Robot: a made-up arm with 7 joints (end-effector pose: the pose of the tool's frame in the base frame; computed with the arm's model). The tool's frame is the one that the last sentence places.
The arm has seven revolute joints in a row. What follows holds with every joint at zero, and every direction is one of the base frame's. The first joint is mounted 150 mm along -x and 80 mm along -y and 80 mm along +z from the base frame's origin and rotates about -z. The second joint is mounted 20 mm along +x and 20 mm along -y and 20 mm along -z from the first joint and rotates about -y. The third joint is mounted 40 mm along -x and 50 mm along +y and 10 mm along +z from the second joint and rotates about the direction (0.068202, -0.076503, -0.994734). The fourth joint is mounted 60 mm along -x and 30 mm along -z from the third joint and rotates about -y. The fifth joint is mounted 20 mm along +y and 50 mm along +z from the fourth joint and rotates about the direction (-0.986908, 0.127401, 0.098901). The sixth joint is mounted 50 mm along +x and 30 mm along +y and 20 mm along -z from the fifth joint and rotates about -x. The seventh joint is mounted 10 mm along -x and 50 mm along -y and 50 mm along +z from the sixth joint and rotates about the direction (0.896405, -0.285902, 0.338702). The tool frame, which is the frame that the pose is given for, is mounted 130 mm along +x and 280 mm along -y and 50 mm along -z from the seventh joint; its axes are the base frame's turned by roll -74.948, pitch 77.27 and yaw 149.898 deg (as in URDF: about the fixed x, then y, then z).
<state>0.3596 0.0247 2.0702 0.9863 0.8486 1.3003 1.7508</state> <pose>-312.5 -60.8 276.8 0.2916 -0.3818 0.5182 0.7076</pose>
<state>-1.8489 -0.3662 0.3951 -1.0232 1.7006 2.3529 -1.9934</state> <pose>25.3 -458.8 8.5 0.2436 -0.4676 0.0515 -0.8481</pose>
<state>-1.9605 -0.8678 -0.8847 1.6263 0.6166 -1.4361 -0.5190</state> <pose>-184.1 180.6 -63.7 0.2589 -0.2837 0.9176 -0.1023</pose>
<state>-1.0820 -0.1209 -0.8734 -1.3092 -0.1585 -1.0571 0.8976</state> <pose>-226.1 -317.3 -225.6 0.1115 0.0504 -0.5802 0.8052</pose>
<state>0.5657 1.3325 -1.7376 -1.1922 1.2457 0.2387 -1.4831</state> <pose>-55.8 63.2 -319.1 0.4444 -0.4656 -0.7303 0.2288</pose>
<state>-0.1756 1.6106 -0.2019 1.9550 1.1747 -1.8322 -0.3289</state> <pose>-227.5 -352.2 127.6 0.4422 0.5480 0.0095 0.7099</pose>
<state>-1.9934 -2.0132 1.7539 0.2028 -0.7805 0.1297 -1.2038</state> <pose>-357.3 73.1 368.2 0.5745 0.4126 -0.5728 -0.4143</pose>
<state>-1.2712 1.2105 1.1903 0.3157 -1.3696 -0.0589 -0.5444</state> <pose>26.4 68.2 -128.7 0.3388 -0.5591 -0.7423 -0.1473</pose>
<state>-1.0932 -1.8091 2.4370 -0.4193 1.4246 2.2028 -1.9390</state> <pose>-454.4 -310.8 27.5 0.2423 -0.6219 0.1243 0.7342</pose>
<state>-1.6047 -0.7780 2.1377 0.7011 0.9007 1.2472 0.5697</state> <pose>-178.4 164.9 316.4 0.4432 0.1797 -0.6710 -0.5666</pose>
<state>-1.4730 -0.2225 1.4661 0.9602 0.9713 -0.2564 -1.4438</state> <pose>-467.5 -14.9 372.2 0.1567 0.4317 -0.6735 -0.5792</pose>
